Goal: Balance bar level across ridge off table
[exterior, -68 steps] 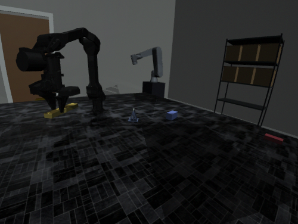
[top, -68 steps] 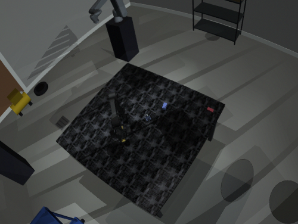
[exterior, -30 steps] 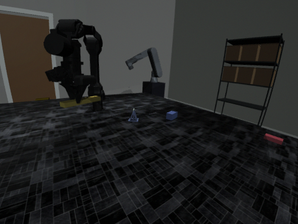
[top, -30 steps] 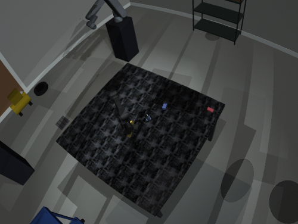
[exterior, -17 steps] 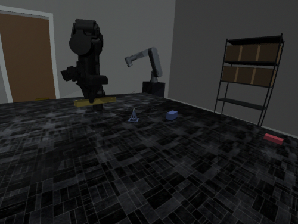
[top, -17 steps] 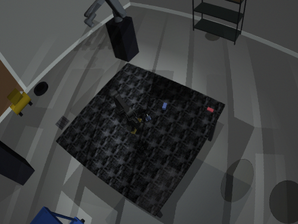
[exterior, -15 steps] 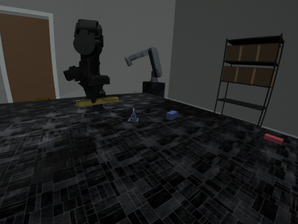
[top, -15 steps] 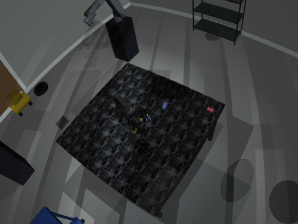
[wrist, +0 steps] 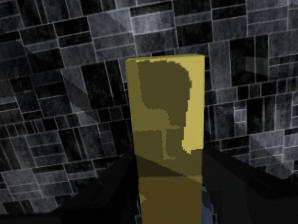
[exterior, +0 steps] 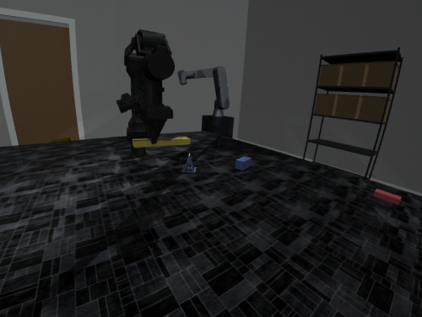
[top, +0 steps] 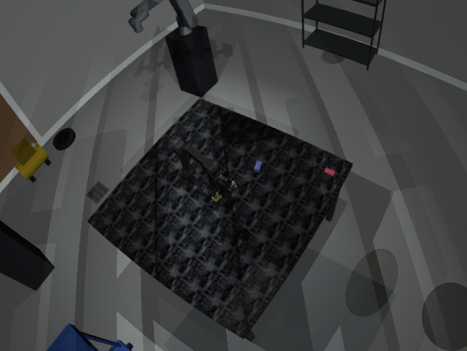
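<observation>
Now: gripper tip 30 mm to the right of the yellow bar. The rest, counted from my gripper tip: red block (530 mm to the left, 460 mm ahead, 100 mm below); blue cube (330 mm to the left, 100 mm below, 40 mm ahead).
</observation>
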